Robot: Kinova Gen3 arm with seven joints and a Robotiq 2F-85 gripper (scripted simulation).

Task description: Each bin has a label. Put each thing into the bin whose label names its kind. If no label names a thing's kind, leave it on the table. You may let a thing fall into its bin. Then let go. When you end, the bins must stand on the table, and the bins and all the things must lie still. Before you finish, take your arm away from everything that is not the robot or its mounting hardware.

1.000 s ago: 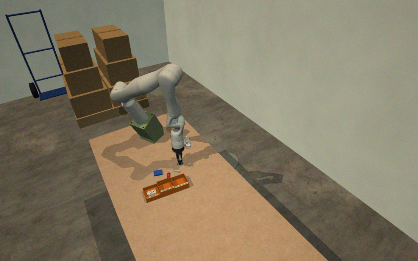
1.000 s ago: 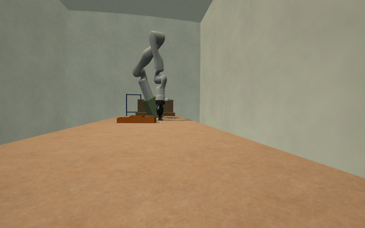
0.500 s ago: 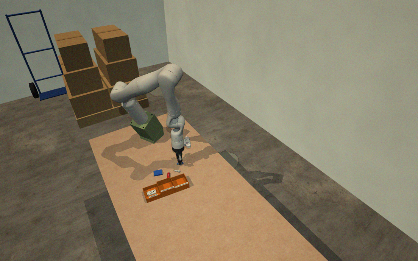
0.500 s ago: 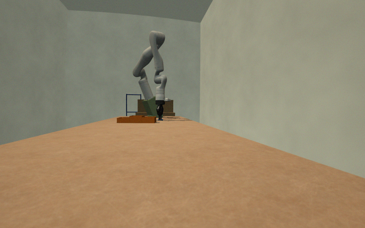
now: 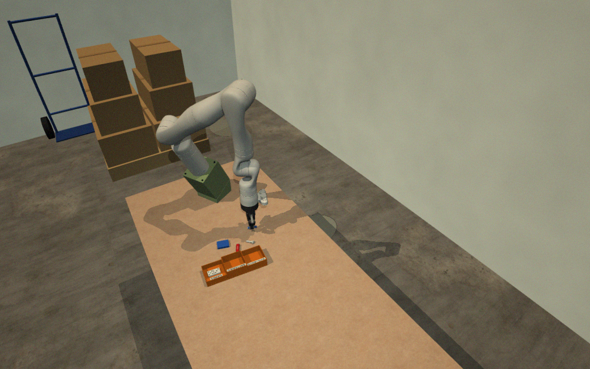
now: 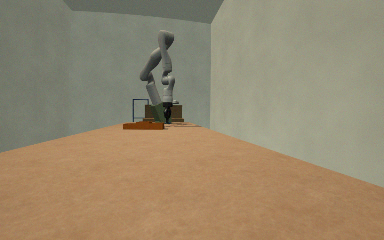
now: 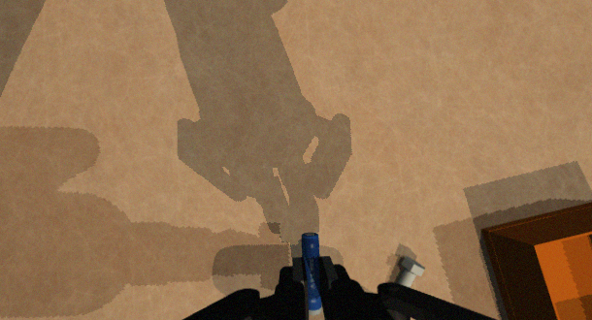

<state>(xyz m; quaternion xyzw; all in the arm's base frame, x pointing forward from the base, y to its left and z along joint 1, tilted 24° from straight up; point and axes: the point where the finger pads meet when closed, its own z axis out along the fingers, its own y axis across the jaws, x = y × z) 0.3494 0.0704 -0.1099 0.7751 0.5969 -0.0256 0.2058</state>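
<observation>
The joined orange bins is 150 mm ahead of my hand, 150 mm to the right of it and 20 mm below it. Also, from my hand: thin blue stick-like thing: 20 mm below; then grey bolt: 60 mm ahead, 30 mm to the right, 40 mm below; then red battery: 60 mm ahead, 100 mm to the right, 40 mm below.
</observation>
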